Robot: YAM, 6 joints.
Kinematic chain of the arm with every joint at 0, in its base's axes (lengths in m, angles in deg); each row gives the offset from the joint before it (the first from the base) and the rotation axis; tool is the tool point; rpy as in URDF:
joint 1: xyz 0 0 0.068 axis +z
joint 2: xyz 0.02 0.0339 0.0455 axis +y
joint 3: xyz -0.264 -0.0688 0 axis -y
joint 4: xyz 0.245 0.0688 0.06 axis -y
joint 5: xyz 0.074 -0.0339 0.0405 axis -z
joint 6: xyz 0.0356 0 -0.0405 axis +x
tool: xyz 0 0 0 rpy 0 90 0
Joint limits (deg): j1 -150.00..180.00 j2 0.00..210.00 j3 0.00..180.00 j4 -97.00..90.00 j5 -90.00..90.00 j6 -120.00..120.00
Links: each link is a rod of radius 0.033 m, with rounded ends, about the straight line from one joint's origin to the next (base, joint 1, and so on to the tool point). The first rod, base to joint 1, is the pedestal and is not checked.
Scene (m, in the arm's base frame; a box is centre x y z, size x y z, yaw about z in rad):
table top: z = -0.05
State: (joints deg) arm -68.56 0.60 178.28 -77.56 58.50 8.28
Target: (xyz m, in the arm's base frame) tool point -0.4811 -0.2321 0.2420
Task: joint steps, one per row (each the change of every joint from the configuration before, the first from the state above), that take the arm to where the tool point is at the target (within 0.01 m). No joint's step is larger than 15 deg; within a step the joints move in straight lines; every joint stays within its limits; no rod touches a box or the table.
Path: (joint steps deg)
1: 13.03 1.40 -0.10 3.78 -0.49 0.00
2: 13.02 1.41 -0.10 3.79 -0.49 0.00
3: 13.03 1.40 -0.09 3.78 -0.49 0.00
4: 13.02 1.41 -0.10 3.79 -0.49 0.00
5: 13.03 1.40 -0.10 3.78 -0.49 0.00
6: 13.03 1.41 -0.10 3.79 -0.49 0.00
7: 13.02 1.40 -0.10 3.78 -0.50 0.00

